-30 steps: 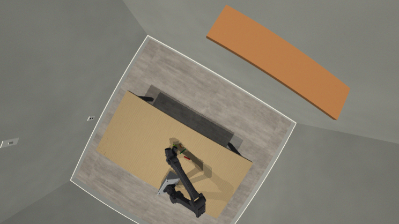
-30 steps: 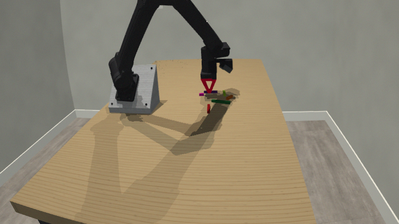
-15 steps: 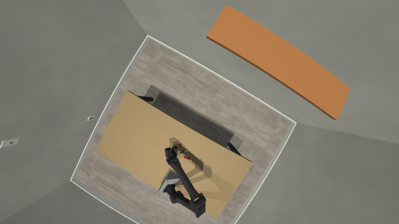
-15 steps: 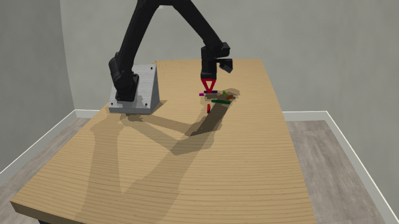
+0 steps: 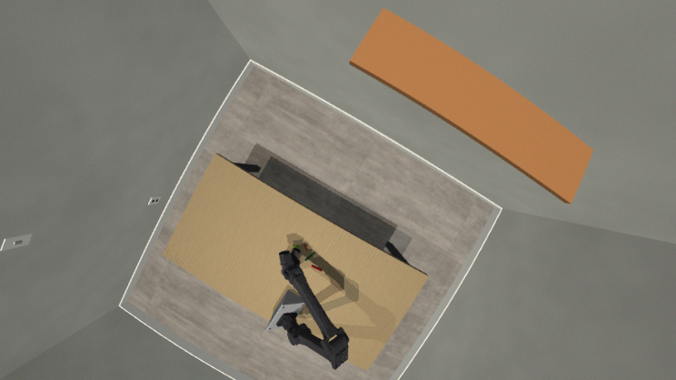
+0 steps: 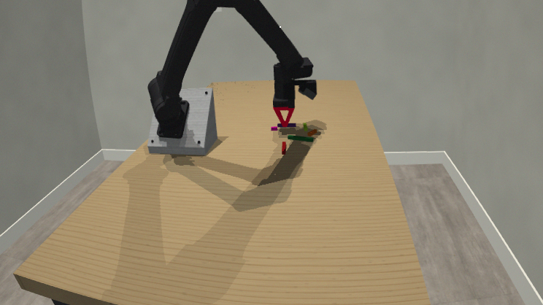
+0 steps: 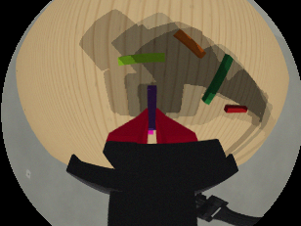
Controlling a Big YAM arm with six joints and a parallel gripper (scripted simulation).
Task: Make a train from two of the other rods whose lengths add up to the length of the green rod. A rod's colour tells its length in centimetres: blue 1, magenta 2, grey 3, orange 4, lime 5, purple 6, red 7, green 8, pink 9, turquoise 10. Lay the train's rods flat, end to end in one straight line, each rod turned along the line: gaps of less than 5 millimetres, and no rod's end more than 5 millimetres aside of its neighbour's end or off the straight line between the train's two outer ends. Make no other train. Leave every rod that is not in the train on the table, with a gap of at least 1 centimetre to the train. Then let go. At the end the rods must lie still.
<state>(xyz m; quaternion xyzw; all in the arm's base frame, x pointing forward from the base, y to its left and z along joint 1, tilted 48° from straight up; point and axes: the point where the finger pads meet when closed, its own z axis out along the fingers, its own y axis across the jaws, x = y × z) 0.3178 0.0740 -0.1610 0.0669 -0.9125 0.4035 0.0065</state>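
Now: the purple rod 10 mm ahead of my hand and 10 mm below it. From my hand the other things lie so: magenta rod (40 mm behind, 20 mm below); then orange rod (90 mm ahead, 30 mm to the right, 20 mm below); then lime rod (60 mm ahead, 20 mm to the left, 20 mm below).
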